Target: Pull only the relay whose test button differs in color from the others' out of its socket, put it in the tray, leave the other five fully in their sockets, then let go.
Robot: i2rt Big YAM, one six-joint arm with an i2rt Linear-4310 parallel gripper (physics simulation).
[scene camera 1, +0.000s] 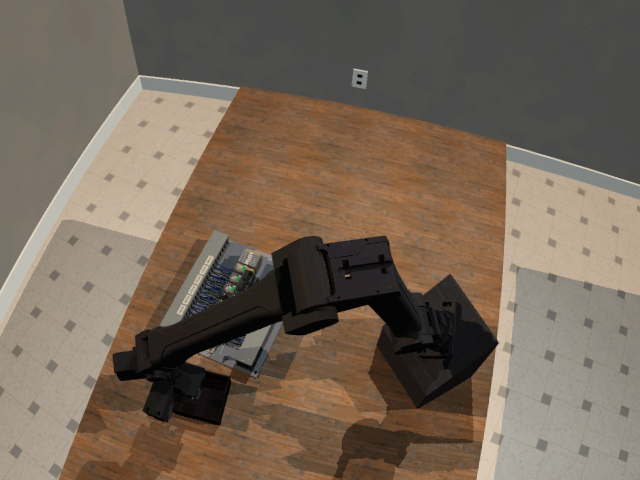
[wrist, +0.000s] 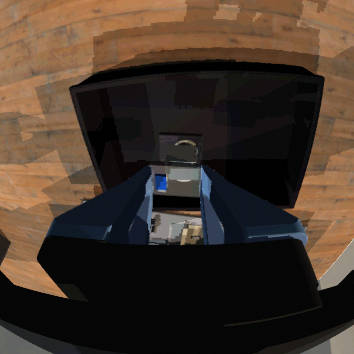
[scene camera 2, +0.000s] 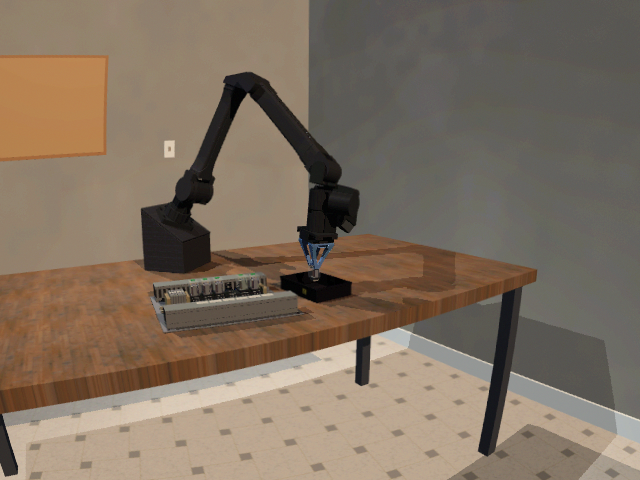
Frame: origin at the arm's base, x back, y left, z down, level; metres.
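Where they show: gripper, fingertip midpoint: (scene camera 1: 192, 390) (wrist: 175, 173) (scene camera 2: 313, 267); arm's base, origin of the base link: (scene camera 1: 436, 328) (scene camera 2: 173, 220).
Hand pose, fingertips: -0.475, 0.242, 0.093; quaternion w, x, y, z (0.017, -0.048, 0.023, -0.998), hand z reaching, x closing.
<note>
Things, the pixels of their centre, and the offset from my fingertips, as dx, dy, dz. "spot": a spot on its surface instead.
- clear-cased relay with a blue test button, body centre: (wrist: 178, 159) (scene camera 2: 314, 272) +0.000, +0.001, +0.013
- black tray, body centre: (wrist: 199, 140) (scene camera 1: 191, 392) (scene camera 2: 315, 285) -0.013, -0.005, +0.045
- panel, surface spot: (scene camera 2: 168, 326) spot: -0.100, -0.426, +0.055
- grey slotted wire duct, body centre: (scene camera 2: 231, 309) (scene camera 1: 195, 283) -0.097, -0.278, +0.040
- terminal block, body centre: (scene camera 2: 177, 299) (scene camera 1: 249, 262) +0.015, -0.370, +0.034
A clear-cased relay with a blue test button (scene camera 2: 315, 275) (wrist: 176, 181) is upright between the fingers of my gripper (scene camera 2: 315, 270) (wrist: 175, 173). The gripper is shut on it. The relay is low over the black tray (scene camera 1: 205, 409) (scene camera 2: 324, 293) (wrist: 260, 125), its lower part within the walls; whether it touches the tray floor is hard to tell. In scene camera 1 the wrist hides the fingertips and relay. Relays with green buttons (scene camera 1: 233, 289) (scene camera 2: 217, 280) stand in the socket row on the panel (scene camera 2: 168, 326); the arm covers part of that row in scene camera 1.
A grey slotted wire duct (scene camera 1: 199, 276) (scene camera 2: 232, 311) runs along the panel's outer side, and a terminal block (scene camera 1: 250, 258) (scene camera 2: 176, 296) sits at one end of the row. The panel lies close beside the tray. The arm's black base (scene camera 1: 439, 356) (scene camera 2: 175, 242) stands behind on the wooden table.
</note>
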